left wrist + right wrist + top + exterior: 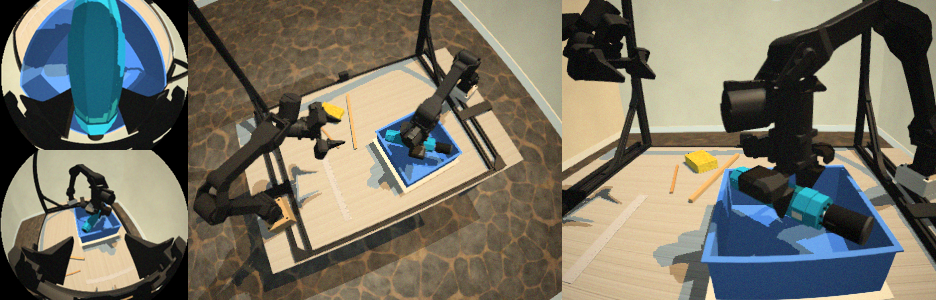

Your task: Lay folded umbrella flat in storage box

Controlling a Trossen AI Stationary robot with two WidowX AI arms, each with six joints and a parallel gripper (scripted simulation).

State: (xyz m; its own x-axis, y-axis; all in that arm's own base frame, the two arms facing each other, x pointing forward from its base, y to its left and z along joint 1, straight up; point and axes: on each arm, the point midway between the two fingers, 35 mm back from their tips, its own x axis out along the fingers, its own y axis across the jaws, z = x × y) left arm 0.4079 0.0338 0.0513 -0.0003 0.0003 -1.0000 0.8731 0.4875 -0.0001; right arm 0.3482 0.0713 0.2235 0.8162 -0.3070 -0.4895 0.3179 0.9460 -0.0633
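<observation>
My left gripper is now 70 mm above the blue storage box. From my left hand the other things lie so: teal umbrella: 10 mm below.
</observation>
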